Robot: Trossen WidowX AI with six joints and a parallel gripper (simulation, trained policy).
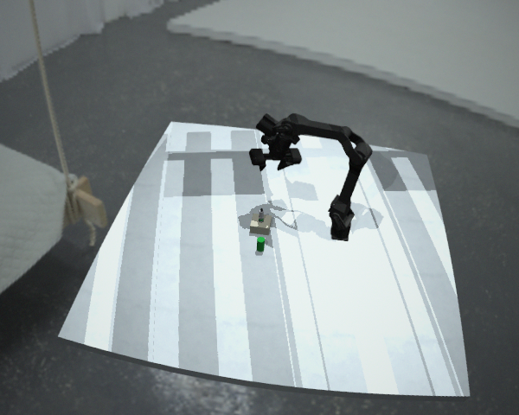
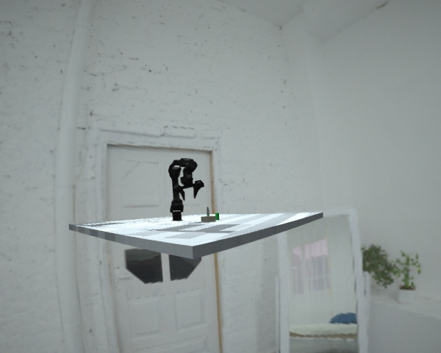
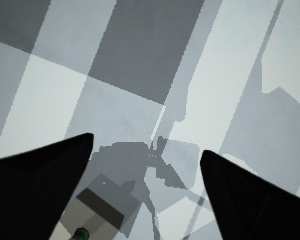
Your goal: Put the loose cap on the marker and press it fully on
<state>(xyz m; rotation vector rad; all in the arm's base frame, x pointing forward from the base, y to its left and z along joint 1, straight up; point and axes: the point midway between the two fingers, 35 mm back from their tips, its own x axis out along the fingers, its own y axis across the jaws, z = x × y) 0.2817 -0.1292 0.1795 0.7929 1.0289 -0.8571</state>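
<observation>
Right now my gripper tip is 260 mm to the right of the green cap, 120 mm above it and 10 mm past it. The rest, counted from my gripper tip: holder block (160 mm to the left, 130 mm below).
</observation>
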